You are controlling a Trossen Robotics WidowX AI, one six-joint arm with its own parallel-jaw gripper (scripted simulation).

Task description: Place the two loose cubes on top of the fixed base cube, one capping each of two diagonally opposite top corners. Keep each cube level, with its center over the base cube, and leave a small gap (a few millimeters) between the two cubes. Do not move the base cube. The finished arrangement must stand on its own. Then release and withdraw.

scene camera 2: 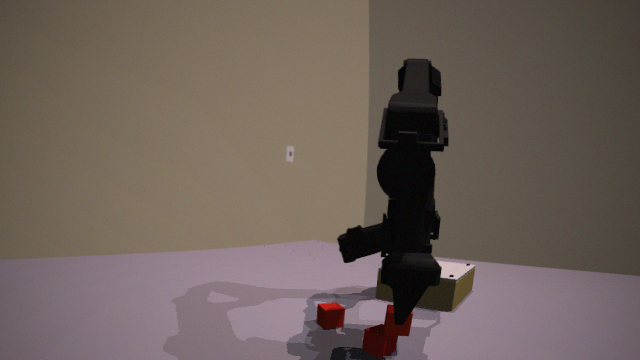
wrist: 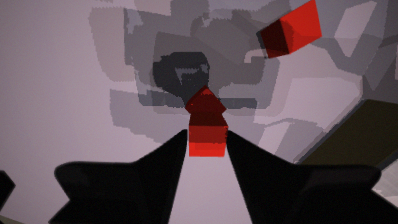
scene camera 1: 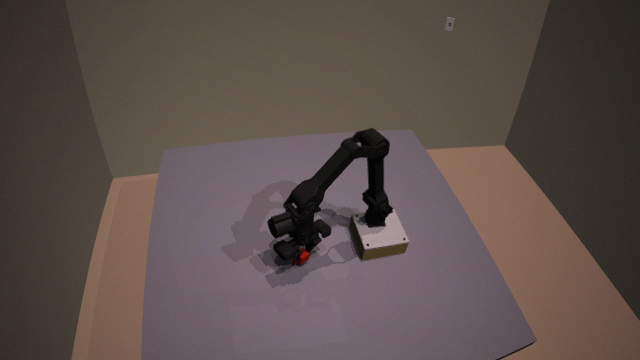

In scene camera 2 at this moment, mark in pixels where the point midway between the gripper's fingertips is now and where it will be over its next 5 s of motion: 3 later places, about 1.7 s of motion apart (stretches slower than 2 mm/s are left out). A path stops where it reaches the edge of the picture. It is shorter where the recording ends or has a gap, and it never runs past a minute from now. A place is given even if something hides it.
My gripper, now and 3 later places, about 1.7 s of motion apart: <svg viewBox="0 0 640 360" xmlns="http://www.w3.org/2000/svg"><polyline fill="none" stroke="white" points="398,318 357,271 331,300 331,281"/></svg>
